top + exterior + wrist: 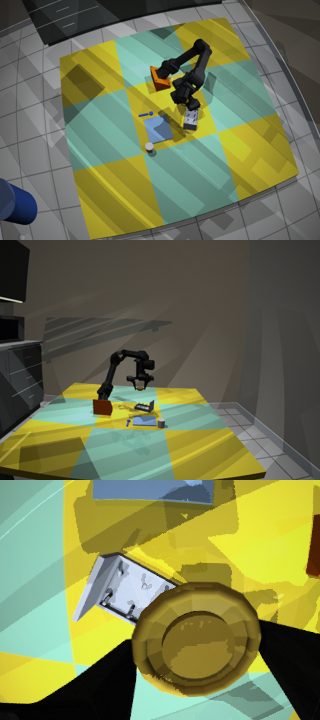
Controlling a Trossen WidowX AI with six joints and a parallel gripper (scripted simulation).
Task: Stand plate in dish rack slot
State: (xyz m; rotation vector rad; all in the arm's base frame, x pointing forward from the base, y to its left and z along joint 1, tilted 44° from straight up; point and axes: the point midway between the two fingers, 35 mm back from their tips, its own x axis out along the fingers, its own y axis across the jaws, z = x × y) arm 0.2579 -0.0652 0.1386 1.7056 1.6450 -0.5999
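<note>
The dish rack is 14 cm below my gripper tip, 4 cm ahead of it and 2 cm to the left of it. Round my gripper tip: blue mat: 17 cm to the right, 16 cm below, 2 cm ahead; then blue spoon: 20 cm to the right, 16 cm below, 8 cm behind; then round yellow plate: 1 cm above.
</note>
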